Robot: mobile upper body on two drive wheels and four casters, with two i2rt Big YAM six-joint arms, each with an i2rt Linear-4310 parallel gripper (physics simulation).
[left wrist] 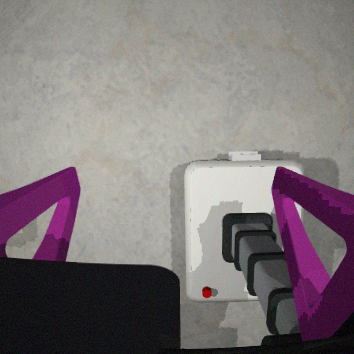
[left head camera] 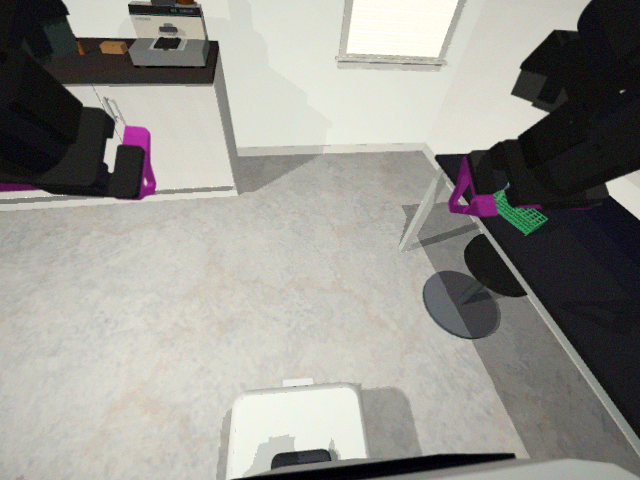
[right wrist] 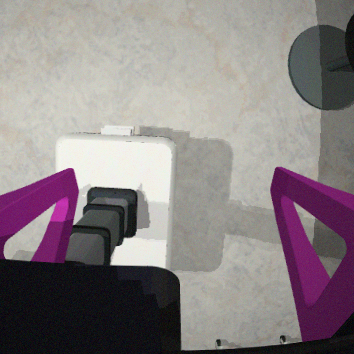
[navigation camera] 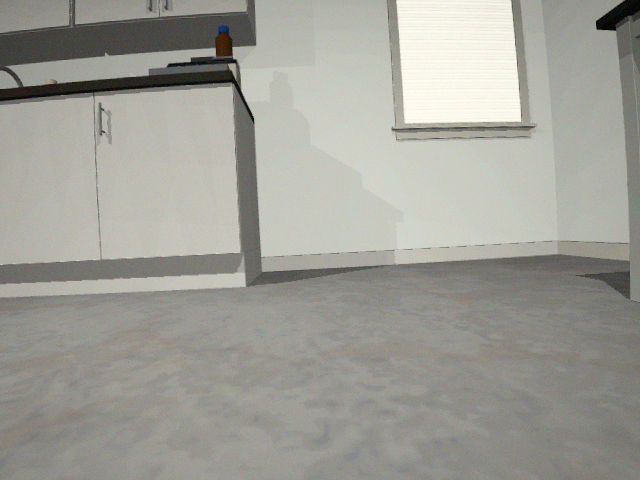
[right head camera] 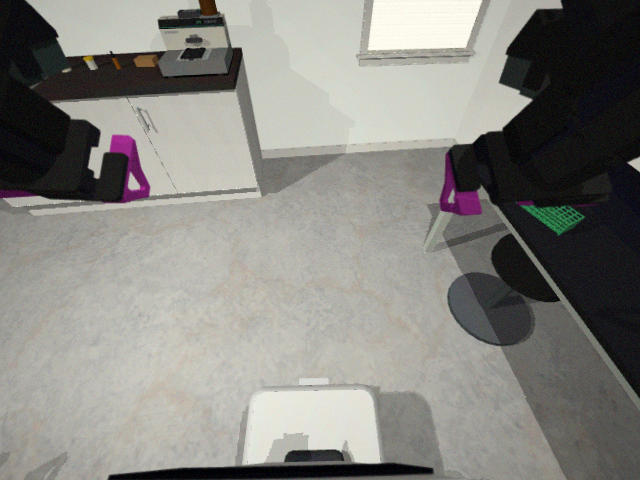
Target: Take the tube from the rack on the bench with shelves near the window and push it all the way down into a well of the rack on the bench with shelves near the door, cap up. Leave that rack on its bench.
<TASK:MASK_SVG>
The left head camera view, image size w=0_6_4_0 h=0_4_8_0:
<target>left gripper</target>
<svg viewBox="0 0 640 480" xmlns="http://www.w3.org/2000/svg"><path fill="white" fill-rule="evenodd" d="M0 72L0 192L43 190L54 195L116 198L117 200L142 200L146 196L155 194L156 180L151 166L151 134L146 128L125 126L123 143L117 146L114 171L110 173L108 172L108 164L104 162L107 139L113 139L115 121L105 110L97 107L83 106L77 141L71 144L8 101L8 85L3 74Z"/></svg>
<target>right gripper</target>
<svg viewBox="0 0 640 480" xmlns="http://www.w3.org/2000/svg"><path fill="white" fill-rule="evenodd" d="M640 167L628 165L617 157L610 157L607 153L600 155L595 149L595 146L600 144L599 140L601 138L598 130L592 128L596 126L596 115L601 105L590 112L587 117L587 139L530 170L526 167L518 139L499 141L488 150L472 150L462 158L457 184L448 201L449 211L451 213L476 217L497 216L498 211L493 196L497 192L497 186L492 170L505 170L510 187L505 189L504 192L507 203L511 208L551 211L591 209L600 206L603 202L602 199L609 197L606 182L640 170ZM470 183L473 196L470 200L471 205L458 205L458 200Z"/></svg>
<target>green wire rack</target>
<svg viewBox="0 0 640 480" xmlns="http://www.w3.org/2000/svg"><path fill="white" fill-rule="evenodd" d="M493 194L498 214L523 232L525 236L537 230L548 220L535 209L533 209L534 213L531 211L532 209L526 208L528 211L523 208L511 208L507 203L507 199L504 199L506 196L501 193L502 190Z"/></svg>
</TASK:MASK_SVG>
